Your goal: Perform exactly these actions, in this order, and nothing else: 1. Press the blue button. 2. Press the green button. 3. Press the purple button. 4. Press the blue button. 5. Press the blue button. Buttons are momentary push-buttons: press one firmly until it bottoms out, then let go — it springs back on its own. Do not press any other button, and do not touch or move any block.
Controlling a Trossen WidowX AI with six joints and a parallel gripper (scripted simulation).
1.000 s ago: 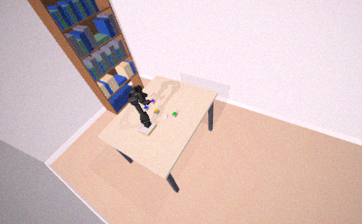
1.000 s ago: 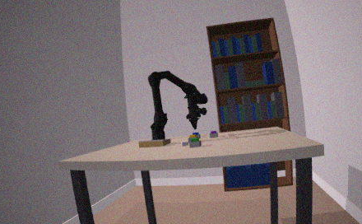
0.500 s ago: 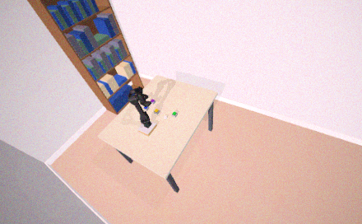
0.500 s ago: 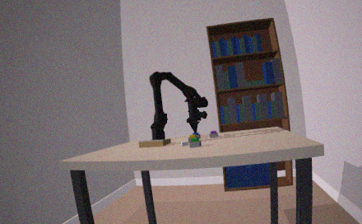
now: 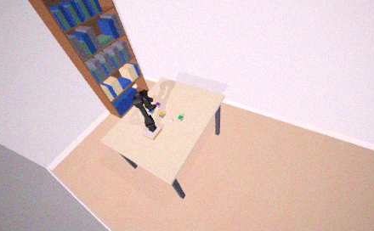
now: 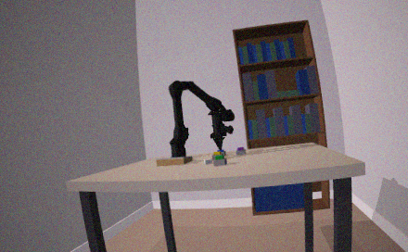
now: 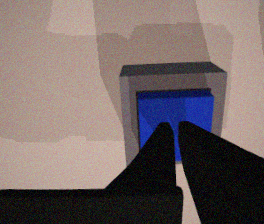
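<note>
The blue button lies 10 mm below my gripper tip. From my gripper tip the other things lie so: purple button (120 mm ahead, 10 mm to the right); small white block (280 mm to the right, 20 mm below); green button (70 mm ahead, 350 mm to the right).
</note>
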